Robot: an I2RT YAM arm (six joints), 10 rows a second.
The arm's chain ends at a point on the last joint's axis. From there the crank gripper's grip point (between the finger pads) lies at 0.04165 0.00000 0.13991 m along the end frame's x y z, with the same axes.
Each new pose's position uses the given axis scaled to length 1; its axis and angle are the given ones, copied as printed.
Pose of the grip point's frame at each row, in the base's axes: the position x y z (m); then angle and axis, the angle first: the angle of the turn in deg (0 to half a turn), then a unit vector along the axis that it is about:
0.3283 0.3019 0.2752 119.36 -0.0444 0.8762 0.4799
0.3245 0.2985 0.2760 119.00 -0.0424 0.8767 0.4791
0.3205 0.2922 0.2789 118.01 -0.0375 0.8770 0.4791
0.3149 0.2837 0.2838 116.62 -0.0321 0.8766 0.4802
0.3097 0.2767 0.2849 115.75 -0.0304 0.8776 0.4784
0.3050 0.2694 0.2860 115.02 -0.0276 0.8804 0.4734
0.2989 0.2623 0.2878 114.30 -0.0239 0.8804 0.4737
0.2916 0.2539 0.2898 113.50 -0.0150 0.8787 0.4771
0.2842 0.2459 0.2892 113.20 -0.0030 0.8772 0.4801
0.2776 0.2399 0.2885 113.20 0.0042 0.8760 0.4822
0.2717 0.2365 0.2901 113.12 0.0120 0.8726 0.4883
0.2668 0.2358 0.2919 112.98 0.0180 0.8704 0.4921
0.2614 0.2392 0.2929 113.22 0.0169 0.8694 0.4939
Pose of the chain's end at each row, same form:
0.2462 0.1938 0.3289 119.36 -0.0444 0.8762 0.4799
0.2415 0.1909 0.3293 119.00 -0.0424 0.8767 0.4791
0.2353 0.1856 0.3308 118.01 -0.0375 0.8770 0.4791
0.2270 0.1782 0.3333 116.62 -0.0321 0.8766 0.4802
0.2201 0.1723 0.3335 115.75 -0.0304 0.8776 0.4784
0.2136 0.1665 0.3346 115.02 -0.0276 0.8804 0.4734
0.2060 0.1602 0.3351 114.30 -0.0239 0.8804 0.4737
0.1969 0.1525 0.3350 113.50 -0.0150 0.8787 0.4771
0.1881 0.1452 0.3330 113.20 -0.0030 0.8772 0.4801
0.1810 0.1394 0.3317 113.20 0.0042 0.8760 0.4822
0.1746 0.1357 0.3317 113.12 0.0120 0.8726 0.4883
0.1692 0.1350 0.3323 112.98 0.0180 0.8704 0.4921
0.1644 0.1379 0.3333 113.22 0.0169 0.8694 0.4939

